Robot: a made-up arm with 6 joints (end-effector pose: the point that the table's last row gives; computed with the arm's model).
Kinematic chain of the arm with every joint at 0, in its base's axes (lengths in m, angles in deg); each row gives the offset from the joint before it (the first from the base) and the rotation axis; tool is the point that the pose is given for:
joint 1: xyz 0 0 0.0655 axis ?
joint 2: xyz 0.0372 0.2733 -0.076 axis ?
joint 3: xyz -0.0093 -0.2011 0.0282 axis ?
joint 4: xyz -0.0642 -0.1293 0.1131 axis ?
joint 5: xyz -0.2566 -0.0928 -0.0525 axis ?
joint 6: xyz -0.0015 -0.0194 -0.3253 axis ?
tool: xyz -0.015 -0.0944 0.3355
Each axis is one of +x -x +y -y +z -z.
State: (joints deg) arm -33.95 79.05 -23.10 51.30 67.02 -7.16
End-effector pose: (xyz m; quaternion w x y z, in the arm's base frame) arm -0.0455 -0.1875 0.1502 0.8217 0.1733 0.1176 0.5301
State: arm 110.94 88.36 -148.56 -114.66 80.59 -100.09
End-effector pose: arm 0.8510 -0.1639 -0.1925 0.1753 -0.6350 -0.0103 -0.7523
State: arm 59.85 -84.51 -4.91 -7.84 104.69 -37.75
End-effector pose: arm -0.1423 -0.5281 -0.0603 0.0241 0.6886 0.2801 -0.6684
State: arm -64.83 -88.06 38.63 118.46 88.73 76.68
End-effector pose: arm -0.3771 -0.2270 0.1963 0.4233 -0.5481 -0.7055 0.1505
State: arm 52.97 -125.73 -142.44 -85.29 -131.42 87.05
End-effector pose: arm -0.7276 0.1797 -0.2890 0.1998 0.5598 0.1077 -0.7969
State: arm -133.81 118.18 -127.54 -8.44 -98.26 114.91
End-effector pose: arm -0.4265 -0.3929 0.6777 0.7898 0.2245 -0.2123 -0.5299
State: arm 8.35 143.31 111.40 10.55 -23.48 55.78
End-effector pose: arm -0.5961 -0.1653 -0.2161 0.0374 -0.7293 -0.6399 0.2392
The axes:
joint 1: -x
joint 2: +y
joint 3: +z
joint 4: -y
joint 5: +z
joint 6: +x

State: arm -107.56 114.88 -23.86 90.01 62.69 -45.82
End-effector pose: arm -0.1721 -0.0632 -0.0426 0.7127 0.3529 -0.4551 0.4005
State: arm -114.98 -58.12 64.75 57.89 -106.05 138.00
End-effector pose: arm 0.6679 0.0303 0.3819 0.8740 -0.2204 0.4301 -0.0514
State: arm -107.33 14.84 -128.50 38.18 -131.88 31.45
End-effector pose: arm 0.1442 0.2407 0.5048 0.1197 0.5560 -0.1231 0.8133
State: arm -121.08 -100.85 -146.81 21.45 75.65 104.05
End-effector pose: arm 0.4472 0.1702 0.4448 0.5201 -0.3914 0.4930 0.5773
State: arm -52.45 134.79 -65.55 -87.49 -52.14 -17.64
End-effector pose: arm 0.5044 0.2000 0.0124 0.3064 0.6617 -0.6778 -0.0941
